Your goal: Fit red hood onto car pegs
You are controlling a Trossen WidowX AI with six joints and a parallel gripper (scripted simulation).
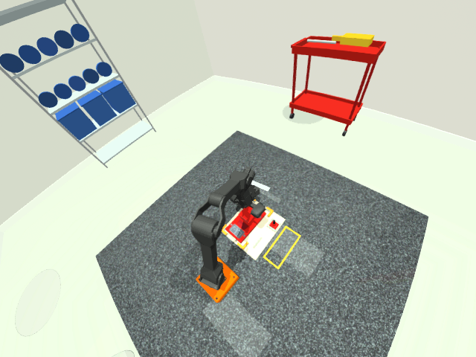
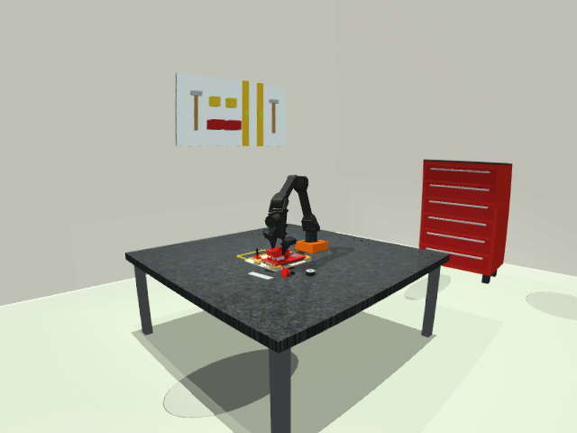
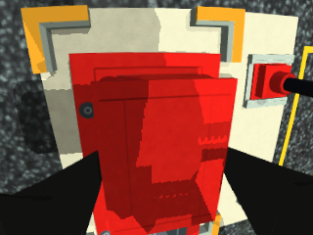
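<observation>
My gripper tip is now 3 cm above the grey engine block and 1 cm to the right of it. The rest, counted from my gripper tip: cream jig (5 cm below, 3 cm behind, 2 cm to the right); red hood (1 cm above).
</observation>
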